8 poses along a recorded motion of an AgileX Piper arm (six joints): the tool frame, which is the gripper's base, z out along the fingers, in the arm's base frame.
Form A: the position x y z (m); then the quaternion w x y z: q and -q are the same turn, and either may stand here.
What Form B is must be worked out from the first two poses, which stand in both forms.
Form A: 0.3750, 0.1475, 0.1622, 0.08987, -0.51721, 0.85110, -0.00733
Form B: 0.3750, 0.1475, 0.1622, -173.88, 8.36, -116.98
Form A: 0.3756, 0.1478, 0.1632, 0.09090, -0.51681, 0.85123, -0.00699
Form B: 0.3756, 0.1478, 0.1632, -173.86, 8.48, -117.02
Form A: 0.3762, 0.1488, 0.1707, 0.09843, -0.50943, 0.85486, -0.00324
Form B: 0.3762, 0.1488, 0.1707, -173.84, 9.50, -117.90
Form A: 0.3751, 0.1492, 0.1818, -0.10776, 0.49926, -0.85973, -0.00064
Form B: 0.3751, 0.1492, 0.1818, -173.78, 10.72, -119.13
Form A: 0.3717, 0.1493, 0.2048, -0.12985, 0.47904, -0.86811, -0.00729
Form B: 0.3717, 0.1493, 0.2048, -173.40, 13.44, -121.44
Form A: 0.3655, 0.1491, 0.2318, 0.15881, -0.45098, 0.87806, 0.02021
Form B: 0.3655, 0.1491, 0.2318, -173.52, 17.28, -124.64
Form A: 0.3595, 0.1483, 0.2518, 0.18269, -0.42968, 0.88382, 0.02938
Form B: 0.3595, 0.1483, 0.2518, -173.57, 20.38, -126.99
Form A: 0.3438, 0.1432, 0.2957, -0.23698, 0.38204, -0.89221, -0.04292
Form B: 0.3438, 0.1432, 0.2957, -173.26, 27.11, -132.01
